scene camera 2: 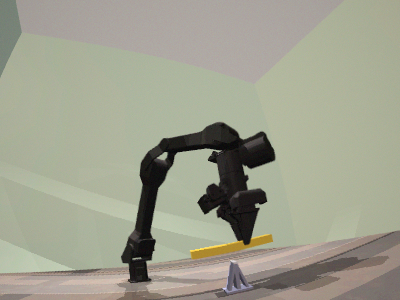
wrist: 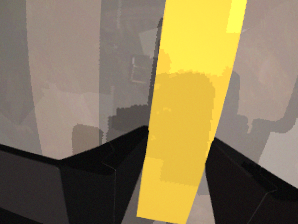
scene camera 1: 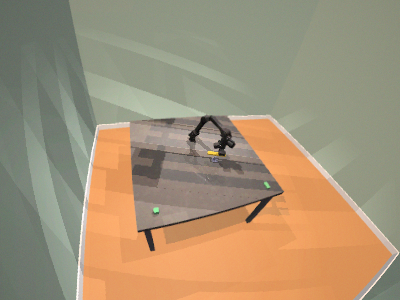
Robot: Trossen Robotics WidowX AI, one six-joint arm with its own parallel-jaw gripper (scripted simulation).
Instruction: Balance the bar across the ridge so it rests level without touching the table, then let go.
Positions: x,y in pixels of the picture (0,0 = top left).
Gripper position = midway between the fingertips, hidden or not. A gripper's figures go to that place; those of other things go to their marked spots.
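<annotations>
A yellow bar [scene camera 2: 263,239] is 47 cm from the lens, and my gripper [scene camera 2: 244,244] is likewise 47 cm from the lens.
</annotations>
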